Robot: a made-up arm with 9 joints. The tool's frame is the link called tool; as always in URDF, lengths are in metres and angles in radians. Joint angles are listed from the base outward. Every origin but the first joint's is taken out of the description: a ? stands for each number. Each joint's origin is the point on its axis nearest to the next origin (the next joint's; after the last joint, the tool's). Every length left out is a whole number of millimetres.
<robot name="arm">
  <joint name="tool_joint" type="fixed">
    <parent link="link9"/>
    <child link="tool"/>
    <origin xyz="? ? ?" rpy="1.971 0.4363 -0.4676"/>
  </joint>
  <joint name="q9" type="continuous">
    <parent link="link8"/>
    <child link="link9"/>
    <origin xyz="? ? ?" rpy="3.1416 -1.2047 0"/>
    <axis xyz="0 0 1"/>
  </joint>
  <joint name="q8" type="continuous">
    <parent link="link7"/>
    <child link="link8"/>
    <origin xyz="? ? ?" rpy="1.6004 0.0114 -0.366"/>
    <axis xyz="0 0 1"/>
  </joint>
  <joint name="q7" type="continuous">
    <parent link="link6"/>
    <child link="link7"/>
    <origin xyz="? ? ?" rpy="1.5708 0 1.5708"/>
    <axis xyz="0 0 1"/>
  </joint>
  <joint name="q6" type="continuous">
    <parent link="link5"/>
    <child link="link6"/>
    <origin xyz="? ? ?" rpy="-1.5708 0 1.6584"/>
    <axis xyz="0 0 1"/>
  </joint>
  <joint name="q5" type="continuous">
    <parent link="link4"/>
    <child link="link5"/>
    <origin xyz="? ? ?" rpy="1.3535 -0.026 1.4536"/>
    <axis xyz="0 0 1"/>
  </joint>
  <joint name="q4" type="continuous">
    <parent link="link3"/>
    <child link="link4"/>
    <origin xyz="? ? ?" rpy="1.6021 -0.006 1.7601"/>
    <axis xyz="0 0 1"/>
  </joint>
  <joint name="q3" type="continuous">
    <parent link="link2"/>
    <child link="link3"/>
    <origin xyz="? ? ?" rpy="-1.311 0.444 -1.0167"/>
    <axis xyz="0 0 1"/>
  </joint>
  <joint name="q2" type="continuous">
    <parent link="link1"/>
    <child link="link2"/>
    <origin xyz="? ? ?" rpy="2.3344 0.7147 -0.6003"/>
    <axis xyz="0 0 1"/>
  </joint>
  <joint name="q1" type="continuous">
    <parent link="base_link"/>
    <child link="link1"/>
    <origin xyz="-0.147 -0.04 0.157" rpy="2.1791 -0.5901 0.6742"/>
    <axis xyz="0 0 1"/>
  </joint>
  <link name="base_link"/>
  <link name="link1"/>
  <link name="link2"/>
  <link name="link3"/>
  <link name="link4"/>
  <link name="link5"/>
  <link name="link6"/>
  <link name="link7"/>
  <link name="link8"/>
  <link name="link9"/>
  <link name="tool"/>
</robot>
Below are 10 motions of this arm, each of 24 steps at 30 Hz.
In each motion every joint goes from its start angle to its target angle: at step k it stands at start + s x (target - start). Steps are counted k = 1, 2, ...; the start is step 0. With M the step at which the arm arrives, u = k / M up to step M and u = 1 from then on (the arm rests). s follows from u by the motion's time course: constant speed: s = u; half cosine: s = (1 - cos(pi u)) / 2; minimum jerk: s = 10 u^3 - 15 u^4 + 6 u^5.
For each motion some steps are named. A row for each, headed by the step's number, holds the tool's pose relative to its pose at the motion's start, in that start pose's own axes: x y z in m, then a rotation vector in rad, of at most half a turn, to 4 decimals.
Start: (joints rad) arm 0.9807 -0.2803 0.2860 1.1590 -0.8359 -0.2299 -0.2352 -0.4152 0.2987
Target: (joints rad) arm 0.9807 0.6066 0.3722 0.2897 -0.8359 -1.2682 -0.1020 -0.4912 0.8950
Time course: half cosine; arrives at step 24
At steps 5, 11, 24:
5: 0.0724 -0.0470 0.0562 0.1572 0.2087 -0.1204
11: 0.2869 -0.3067 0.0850 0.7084 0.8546 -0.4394
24: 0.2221 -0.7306 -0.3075 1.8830 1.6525 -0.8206

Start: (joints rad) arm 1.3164 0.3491 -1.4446 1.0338 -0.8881 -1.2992 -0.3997 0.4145 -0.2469
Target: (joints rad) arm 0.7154 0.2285 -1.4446 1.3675 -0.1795 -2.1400 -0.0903 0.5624 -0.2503
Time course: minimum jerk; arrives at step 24
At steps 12, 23, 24:
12: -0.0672 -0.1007 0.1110 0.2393 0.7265 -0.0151
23: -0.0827 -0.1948 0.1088 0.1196 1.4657 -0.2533
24: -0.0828 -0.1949 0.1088 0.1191 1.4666 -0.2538

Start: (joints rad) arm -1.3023 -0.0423 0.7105 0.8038 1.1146 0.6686 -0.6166 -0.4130 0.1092
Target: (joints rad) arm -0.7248 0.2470 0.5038 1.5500 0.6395 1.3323 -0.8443 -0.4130 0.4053
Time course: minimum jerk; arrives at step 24
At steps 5, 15, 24:
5: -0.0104 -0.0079 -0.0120 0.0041 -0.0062 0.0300
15: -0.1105 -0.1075 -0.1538 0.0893 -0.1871 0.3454
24: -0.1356 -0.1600 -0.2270 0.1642 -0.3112 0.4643

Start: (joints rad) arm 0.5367 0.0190 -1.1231 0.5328 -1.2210 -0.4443 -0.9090 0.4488 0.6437
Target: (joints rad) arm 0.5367 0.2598 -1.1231 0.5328 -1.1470 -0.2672 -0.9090 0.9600 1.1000
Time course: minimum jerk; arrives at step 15
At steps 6, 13, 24:
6: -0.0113 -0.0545 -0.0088 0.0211 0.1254 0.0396
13: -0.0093 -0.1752 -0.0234 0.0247 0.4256 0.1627
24: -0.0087 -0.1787 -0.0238 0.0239 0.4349 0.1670

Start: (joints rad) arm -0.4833 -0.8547 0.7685 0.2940 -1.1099 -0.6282 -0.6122 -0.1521 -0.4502
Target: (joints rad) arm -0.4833 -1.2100 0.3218 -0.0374 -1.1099 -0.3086 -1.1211 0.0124 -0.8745
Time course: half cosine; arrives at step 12
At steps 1, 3, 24:
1: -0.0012 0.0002 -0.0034 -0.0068 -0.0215 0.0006
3: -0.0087 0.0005 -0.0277 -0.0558 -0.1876 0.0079
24: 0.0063 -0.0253 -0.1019 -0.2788 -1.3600 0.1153

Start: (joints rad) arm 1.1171 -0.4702 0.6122 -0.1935 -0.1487 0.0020 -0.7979 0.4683 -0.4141
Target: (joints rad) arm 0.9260 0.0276 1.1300 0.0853 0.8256 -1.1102 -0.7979 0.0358 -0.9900
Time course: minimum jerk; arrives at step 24
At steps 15, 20, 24:
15: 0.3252 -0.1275 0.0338 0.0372 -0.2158 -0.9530
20: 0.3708 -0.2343 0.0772 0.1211 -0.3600 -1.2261
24: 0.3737 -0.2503 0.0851 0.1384 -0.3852 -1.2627

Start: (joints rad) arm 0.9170 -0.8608 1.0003 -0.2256 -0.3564 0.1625 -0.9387 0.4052 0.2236
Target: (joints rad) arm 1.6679 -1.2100 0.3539 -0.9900 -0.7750 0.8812 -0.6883 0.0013 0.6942
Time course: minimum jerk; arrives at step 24
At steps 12, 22, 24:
12: -0.0316 -0.0093 -0.2284 -0.3974 -0.5985 0.3089
22: 0.1480 0.0780 -0.3886 -0.5935 -1.1623 0.0445
24: 0.1502 0.0796 -0.3892 -0.5938 -1.1667 0.0397

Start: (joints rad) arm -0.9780 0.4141 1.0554 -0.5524 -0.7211 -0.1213 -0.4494 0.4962 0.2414
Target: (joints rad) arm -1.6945 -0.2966 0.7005 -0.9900 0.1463 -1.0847 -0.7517 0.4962 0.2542
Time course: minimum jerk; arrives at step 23
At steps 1, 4, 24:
1: 0.0001 -0.0002 0.0000 0.0005 -0.0005 -0.0004
4: 0.0031 -0.0114 0.0018 0.0273 -0.0258 -0.0178
24: -0.0016 -0.3918 0.1747 0.6712 0.0089 -0.1344

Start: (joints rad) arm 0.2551 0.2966 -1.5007 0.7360 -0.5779 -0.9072 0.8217 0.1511 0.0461
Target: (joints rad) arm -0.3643 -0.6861 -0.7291 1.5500 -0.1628 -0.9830 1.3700 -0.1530 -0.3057
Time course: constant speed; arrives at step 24
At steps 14, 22, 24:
14: -0.2613 -0.0089 0.0659 0.2106 0.4488 1.3221
22: -0.3176 -0.0680 0.1277 0.3386 0.8587 2.0644
24: -0.3193 -0.0764 0.1431 0.3654 0.9909 2.2358

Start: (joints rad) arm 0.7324 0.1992 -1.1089 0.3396 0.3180 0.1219 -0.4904 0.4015 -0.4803
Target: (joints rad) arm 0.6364 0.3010 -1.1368 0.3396 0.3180 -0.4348 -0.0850 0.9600 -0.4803
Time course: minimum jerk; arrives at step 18
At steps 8, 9, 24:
8: 0.0674 -0.0382 0.0651 0.2594 0.1084 -0.3956
9: 0.0815 -0.0530 0.0776 0.3221 0.1311 -0.5048
24: 0.1166 -0.1368 0.1160 0.5930 0.2095 -1.0643

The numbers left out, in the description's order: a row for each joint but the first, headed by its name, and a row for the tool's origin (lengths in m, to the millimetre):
tool: -0.045 0.019 0
q9: 0.015 0.257 0
q8: 0.182 0.027 0
q7: -0.013 0.027 0
q6: 0.035 0.06 0
q5: 0.016 -0.026 0
q4: -0.042 -0.104 0
q3: 0.077 0.112 0
q2: -0.268 -0.188 0

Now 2 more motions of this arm.
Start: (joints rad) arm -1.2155 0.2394 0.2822 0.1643 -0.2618 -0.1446 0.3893 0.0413 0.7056
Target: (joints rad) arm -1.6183 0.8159 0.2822 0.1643 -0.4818 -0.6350 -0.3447 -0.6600 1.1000
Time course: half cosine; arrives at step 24
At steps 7, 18, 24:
7: 0.0663 0.0313 0.0258 0.0150 0.2019 -0.2764
18: 0.4031 -0.0715 -0.0745 -0.0607 1.2298 -1.1321
24: 0.4529 -0.1409 -0.1575 -0.0910 1.5234 -1.2844

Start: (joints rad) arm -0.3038 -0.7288 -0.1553 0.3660 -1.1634 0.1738 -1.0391 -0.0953 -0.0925
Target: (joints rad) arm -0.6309 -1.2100 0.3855 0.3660 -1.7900 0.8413 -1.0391 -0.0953 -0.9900
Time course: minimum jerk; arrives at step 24
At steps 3, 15, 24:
3: -0.0047 -0.0016 0.0035 0.0099 -0.0136 0.0173
15: -0.1931 -0.1578 0.1580 0.6917 -0.6680 0.7544
24: -0.2452 -0.2549 0.2027 1.0712 -0.9603 0.9914

